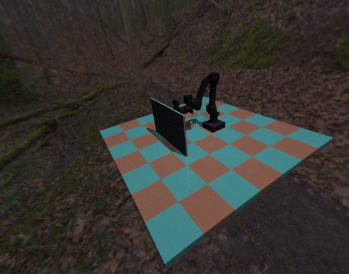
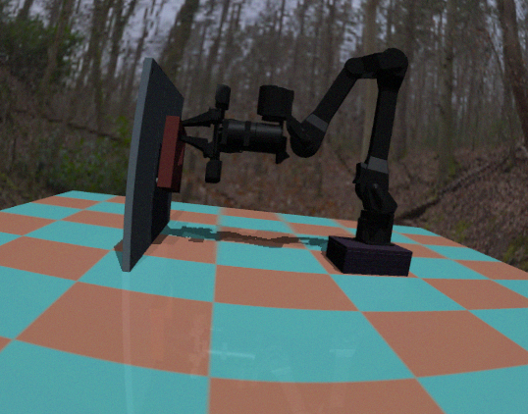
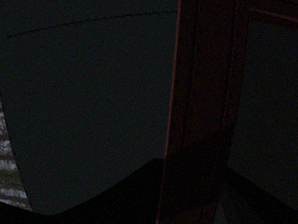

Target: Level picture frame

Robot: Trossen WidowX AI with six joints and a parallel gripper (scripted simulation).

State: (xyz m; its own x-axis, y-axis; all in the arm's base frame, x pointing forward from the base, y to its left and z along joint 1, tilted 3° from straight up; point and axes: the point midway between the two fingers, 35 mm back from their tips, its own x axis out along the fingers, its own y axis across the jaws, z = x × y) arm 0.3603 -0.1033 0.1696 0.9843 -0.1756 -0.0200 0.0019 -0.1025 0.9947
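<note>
The dark red picture frame is 5 cm below my gripper tip and 1 cm to the left of it. From my gripper tip the other things lie so: grey wall panel (6 cm below, 2 cm ahead, 1 cm to the left).
</note>
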